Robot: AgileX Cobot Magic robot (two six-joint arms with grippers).
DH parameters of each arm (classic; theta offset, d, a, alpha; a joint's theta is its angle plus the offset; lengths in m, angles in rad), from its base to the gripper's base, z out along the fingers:
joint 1: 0 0.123 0 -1.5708
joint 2: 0.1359 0 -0.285 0
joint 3: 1.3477 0 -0.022 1.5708
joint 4: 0 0.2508 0 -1.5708
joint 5: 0 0 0.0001 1.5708
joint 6: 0 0.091 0 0
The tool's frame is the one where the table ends.
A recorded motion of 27 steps. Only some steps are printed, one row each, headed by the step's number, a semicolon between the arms.
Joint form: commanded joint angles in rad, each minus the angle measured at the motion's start. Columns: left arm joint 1, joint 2, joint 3, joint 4, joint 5, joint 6; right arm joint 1, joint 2, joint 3, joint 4, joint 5, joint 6.
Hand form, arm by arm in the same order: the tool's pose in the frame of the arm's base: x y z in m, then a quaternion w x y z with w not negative. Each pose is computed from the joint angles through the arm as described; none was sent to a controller.
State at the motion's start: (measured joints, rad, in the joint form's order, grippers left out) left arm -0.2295 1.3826 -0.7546 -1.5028 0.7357 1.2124; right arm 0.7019 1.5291 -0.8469 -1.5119 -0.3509 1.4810
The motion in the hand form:
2: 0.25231 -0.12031 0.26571 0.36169 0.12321 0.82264 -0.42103; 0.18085 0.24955 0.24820 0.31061 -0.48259 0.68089 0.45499
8: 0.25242 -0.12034 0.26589 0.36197 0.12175 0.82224 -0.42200; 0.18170 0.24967 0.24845 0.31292 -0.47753 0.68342 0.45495
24: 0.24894 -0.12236 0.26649 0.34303 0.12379 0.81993 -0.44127; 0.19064 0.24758 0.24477 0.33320 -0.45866 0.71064 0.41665
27: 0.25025 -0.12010 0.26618 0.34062 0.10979 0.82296 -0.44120; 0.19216 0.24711 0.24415 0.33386 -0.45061 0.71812 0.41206
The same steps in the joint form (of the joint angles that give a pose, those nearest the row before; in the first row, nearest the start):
2: -0.0027 0.0014 -0.0157 -0.0663 -0.0310 0.0050; 0.0366 -0.0006 0.0024 -0.0357 -0.4119 -0.0077
8: -0.0027 0.0015 -0.0157 -0.0699 -0.0310 0.0051; 0.0366 -0.0006 0.0024 -0.0257 -0.4048 -0.0077
24: -0.0009 0.0015 -0.0157 -0.0536 0.0172 -0.0324; 0.0366 -0.0006 0.0024 -0.0235 -0.2961 0.0000
27: 0.0067 0.0015 -0.0157 -0.0517 0.0104 -0.0568; 0.0366 -0.0006 0.0024 -0.0234 -0.2773 0.0146

